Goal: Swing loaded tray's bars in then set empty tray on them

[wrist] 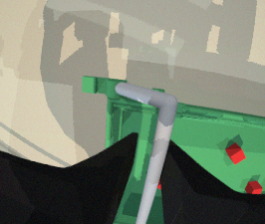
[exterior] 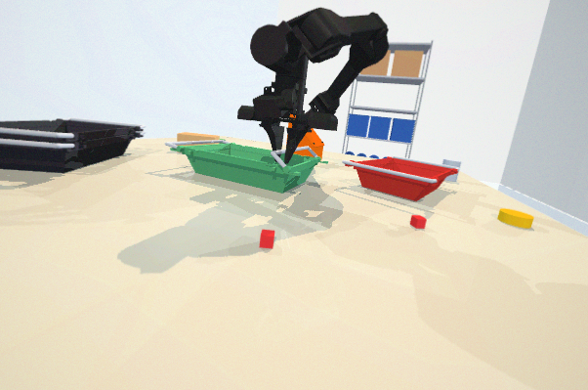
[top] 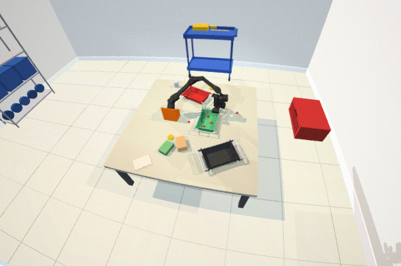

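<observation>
Right now my gripper tip is 28 cm past the red tray, 23 cm to the right of it and 2 cm above it. Also, from my gripper tip: peach block (42 cm to the right, 23 cm behind, 3 cm below); green block (49 cm to the right, 35 cm behind, 4 cm below); pale card (67 cm to the right, 50 cm behind, 6 cm below).
</observation>
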